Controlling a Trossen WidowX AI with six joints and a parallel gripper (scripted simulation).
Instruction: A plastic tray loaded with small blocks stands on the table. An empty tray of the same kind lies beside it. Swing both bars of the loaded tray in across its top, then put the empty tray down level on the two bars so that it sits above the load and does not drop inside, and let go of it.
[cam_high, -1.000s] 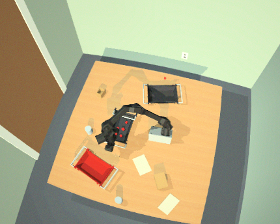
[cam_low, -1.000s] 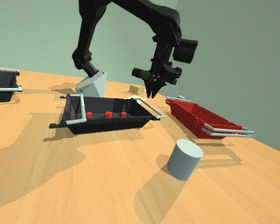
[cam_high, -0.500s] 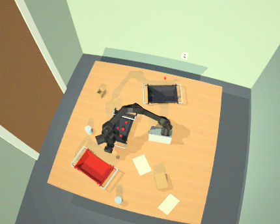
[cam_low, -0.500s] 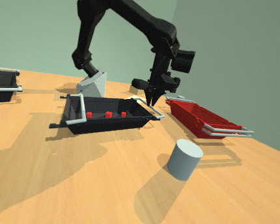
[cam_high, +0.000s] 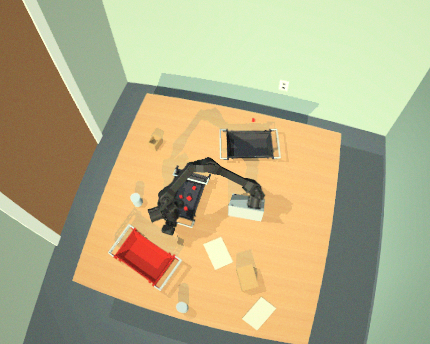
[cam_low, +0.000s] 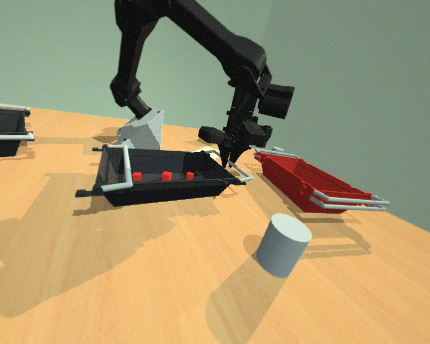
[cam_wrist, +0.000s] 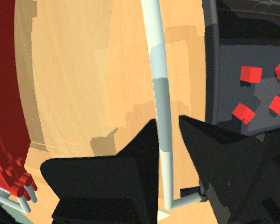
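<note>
Right now my gripper tip is 31 cm past the black tray and 53 cm to the left of it.
</note>
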